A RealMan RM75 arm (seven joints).
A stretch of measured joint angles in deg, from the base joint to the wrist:
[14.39 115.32 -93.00 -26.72 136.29 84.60 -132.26]
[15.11 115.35 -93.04 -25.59 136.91 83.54 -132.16]
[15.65 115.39 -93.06 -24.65 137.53 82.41 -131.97]
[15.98 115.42 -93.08 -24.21 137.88 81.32 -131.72]
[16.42 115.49 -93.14 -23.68 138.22 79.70 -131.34]
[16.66 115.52 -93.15 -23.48 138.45 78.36 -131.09]
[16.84 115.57 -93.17 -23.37 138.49 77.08 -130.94]
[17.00 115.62 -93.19 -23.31 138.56 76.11 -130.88]
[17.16 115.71 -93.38 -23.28 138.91 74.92 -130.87]
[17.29 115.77 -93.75 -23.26 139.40 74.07 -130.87]
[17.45 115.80 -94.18 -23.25 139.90 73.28 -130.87]
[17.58 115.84 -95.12 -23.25 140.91 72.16 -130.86]
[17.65 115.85 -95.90 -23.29 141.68 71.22 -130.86]
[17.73 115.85 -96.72 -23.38 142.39 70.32 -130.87]
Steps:
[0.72 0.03 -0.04 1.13 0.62 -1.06 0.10]
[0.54 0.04 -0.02 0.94 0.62 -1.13 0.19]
[0.33 0.03 -0.02 0.44 0.35 -1.09 0.25]
[0.44 0.07 -0.06 0.53 0.34 -1.62 0.38]
[0.24 0.03 -0.01 0.20 0.23 -1.34 0.25]
[0.18 0.05 -0.02 0.11 0.04 -1.28 0.15]
[0.16 0.05 -0.02 0.06 0.07 -0.97 0.06]
[0.16 0.09 -0.19 0.03 0.35 -1.19 0.01]
[0.13 0.06 -0.37 0.02 0.49 -0.85 0.00]
[0.16 0.03 -0.43 0.01 0.50 -0.79 0.00]
[0.13 0.04 -0.94 0.00 1.01 -1.12 0.01]
[0.07 0.01 -0.78 -0.04 0.77 -0.94 0.00]
[0.08 0.00 -0.82 -0.09 0.71 -0.90 -0.01]

